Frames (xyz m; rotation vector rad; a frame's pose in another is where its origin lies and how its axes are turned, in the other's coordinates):
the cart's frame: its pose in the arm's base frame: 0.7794 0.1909 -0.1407 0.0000 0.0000 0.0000
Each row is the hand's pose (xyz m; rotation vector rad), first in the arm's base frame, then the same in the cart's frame.
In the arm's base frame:
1: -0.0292 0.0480 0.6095 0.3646 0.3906 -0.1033
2: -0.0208 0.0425 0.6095 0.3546 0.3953 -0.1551
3: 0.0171 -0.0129 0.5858 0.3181 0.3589 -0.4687
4: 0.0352 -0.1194 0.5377 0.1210 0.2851 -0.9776
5: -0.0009 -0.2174 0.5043 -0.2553 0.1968 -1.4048
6: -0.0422 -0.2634 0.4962 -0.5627 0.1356 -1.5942
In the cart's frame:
1: -0.8086 -0.1429 0.7502 0.3646 0.3906 -0.1033
2: -0.8002 -0.1484 0.7502 0.3546 0.3953 -0.1551
3: -0.7623 -0.2038 0.7265 0.3181 0.3589 -0.4687
4: -0.7442 -0.3103 0.6784 0.1210 0.2851 -0.9776
5: -0.7803 -0.4083 0.6450 -0.2553 0.1968 -1.4048
6: -0.8216 -0.4543 0.6369 -0.5627 0.1356 -1.5942

